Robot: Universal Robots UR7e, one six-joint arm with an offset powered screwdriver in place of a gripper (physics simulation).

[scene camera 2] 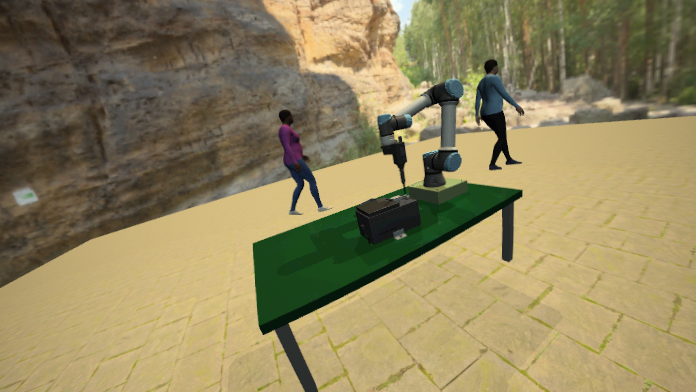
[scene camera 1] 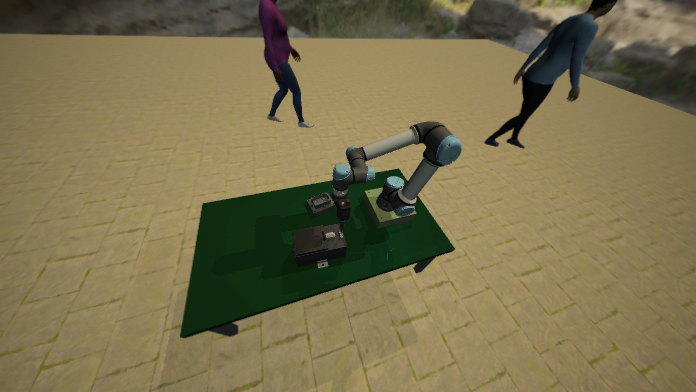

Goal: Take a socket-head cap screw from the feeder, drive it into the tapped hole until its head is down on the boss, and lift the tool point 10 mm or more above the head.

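Note:
My screwdriver points down, its tip at the right end of the black screw feeder, at or just above the light pickup part there. The gap between tip and feeder is too small to tell. Whether a screw is on the bit cannot be seen. A grey housing with a raised rim lies behind the feeder, left of the tool in scene camera 1. Its boss and tapped hole are too small to make out, and the housing does not show in scene camera 2.
The arm's base stands on a pale block at the right of the green table. A small light bracket sits at the feeder's front. Two people are on the paving beyond the table.

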